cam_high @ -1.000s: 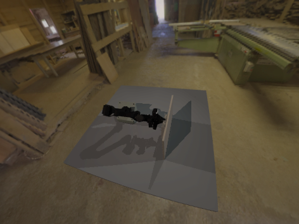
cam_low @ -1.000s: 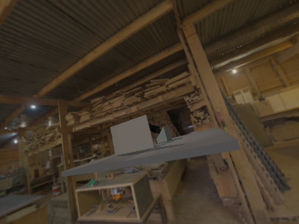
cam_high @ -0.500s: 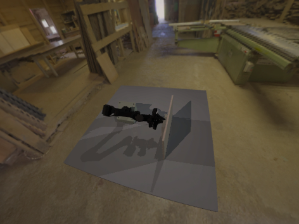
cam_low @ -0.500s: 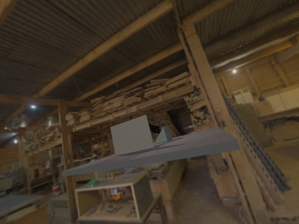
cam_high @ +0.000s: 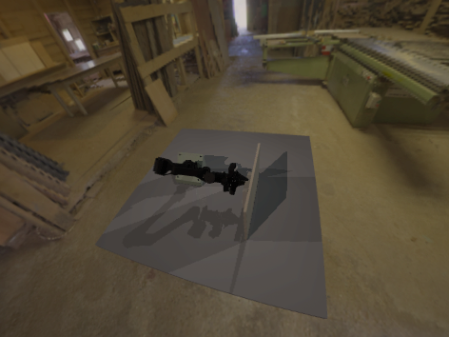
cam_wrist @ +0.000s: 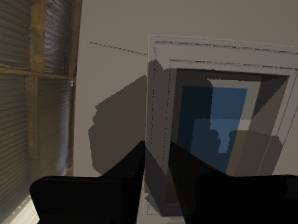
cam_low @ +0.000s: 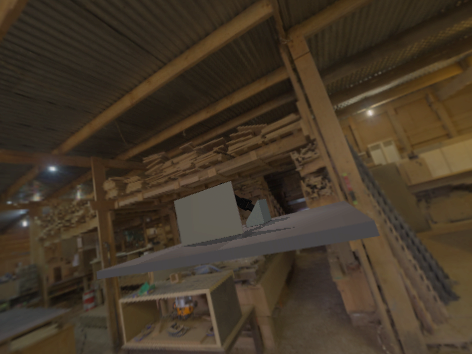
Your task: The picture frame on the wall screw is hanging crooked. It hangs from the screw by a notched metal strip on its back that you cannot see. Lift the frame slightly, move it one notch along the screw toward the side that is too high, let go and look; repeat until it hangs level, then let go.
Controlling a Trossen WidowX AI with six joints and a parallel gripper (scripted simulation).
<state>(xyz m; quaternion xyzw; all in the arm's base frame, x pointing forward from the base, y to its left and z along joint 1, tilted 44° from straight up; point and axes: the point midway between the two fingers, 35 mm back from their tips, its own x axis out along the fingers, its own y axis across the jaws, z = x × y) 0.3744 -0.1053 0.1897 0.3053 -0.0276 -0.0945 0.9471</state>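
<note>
The picture frame lies 1 cm to the right of my gripper tip and 5 cm below it. From my gripper tip the other things lie so: wall panel (2 cm ahead, 7 cm below).
</note>
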